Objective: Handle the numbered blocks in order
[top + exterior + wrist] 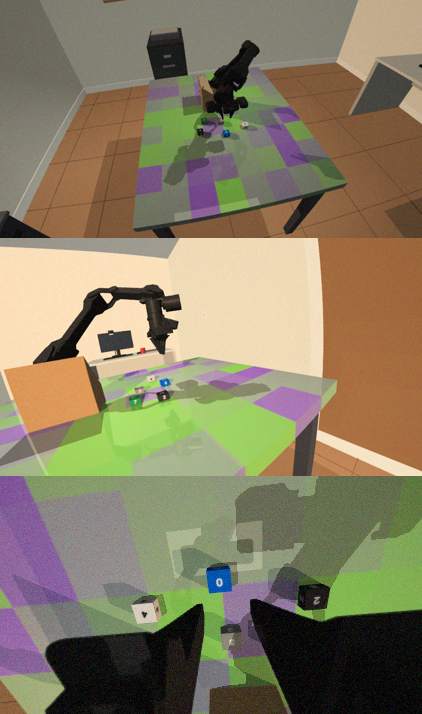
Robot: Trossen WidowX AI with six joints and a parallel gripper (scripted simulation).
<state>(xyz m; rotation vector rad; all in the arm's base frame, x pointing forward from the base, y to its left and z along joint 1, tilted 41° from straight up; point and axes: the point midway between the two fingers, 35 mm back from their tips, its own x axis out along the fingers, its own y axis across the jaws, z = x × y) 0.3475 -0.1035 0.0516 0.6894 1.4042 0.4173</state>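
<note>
My gripper tip is now 120 mm to the left of the black block, 110 mm above it and 70 mm past it. The rest, counted from my gripper tip: grey block (110 mm below, 110 mm behind, 10 mm to the left); then white block (120 mm to the left, 110 mm below, 30 mm behind); then blue block (110 mm below, 10 mm behind).
</note>
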